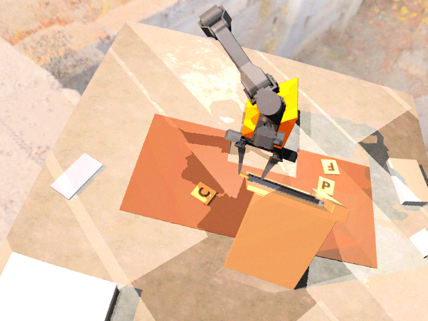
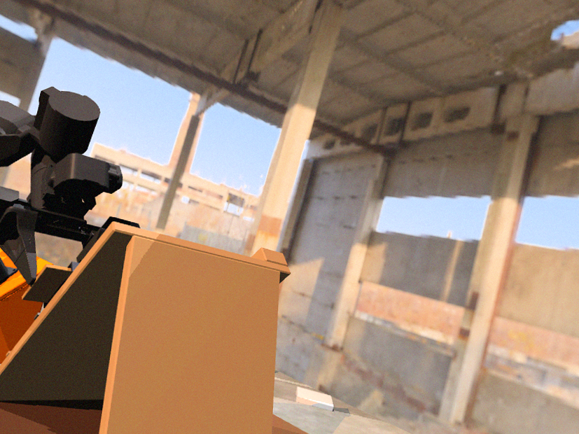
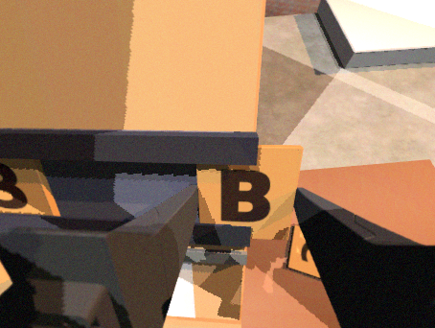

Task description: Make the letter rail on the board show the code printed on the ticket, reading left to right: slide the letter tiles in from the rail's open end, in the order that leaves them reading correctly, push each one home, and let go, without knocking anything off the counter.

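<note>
The white ticket lies 9 cm to the left of my gripper tip, 7 cm below it and 4 cm behind it. The rest, counted from my gripper tip: orange mat: 18 cm below, 13 cm behind, 9 cm to the left; then grey slab: 47 cm to the right, 18 cm below, 6 cm behind.
</note>
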